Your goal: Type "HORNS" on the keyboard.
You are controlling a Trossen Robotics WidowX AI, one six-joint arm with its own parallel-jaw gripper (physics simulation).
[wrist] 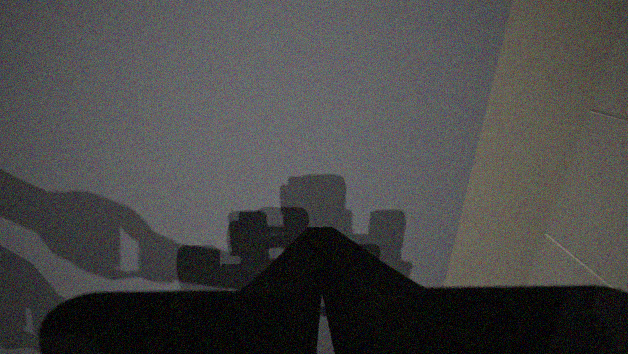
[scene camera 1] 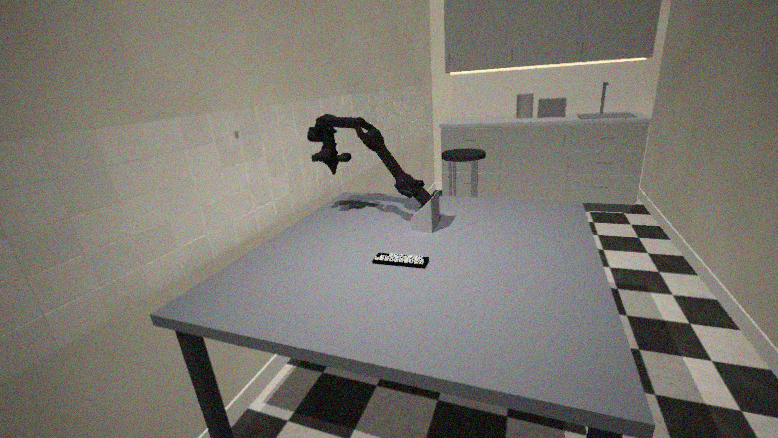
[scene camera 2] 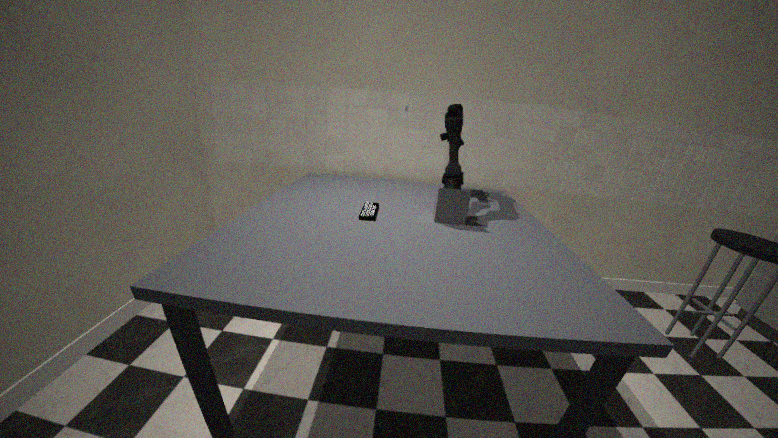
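Observation:
A small black keyboard with white keys [scene camera 1: 401, 260] [scene camera 2: 369, 211] lies flat on the table. It is in front of the arm's base in the scene camera 1 view and left of it in the scene camera 2 view. The keyboard does not show in the wrist view, and its letters are too small to read. My gripper [scene camera 1: 333, 171] [wrist: 319, 239] is shut and empty, its fingertips together and pointing down, high above the table near the tiled wall. In the scene camera 2 view the gripper cannot be made out against the dark arm.
The table [scene camera 1: 489, 326] [scene camera 2: 326, 272] [wrist: 200, 75] is blue-grey. The arm's grey base block [scene camera 1: 425, 217] [scene camera 2: 451, 205] stands on it, with arm shadows beside it. A tiled wall [scene camera 1: 163, 163] runs along one side. A round stool [scene camera 1: 463, 155] [scene camera 2: 745, 243] stands beyond the table.

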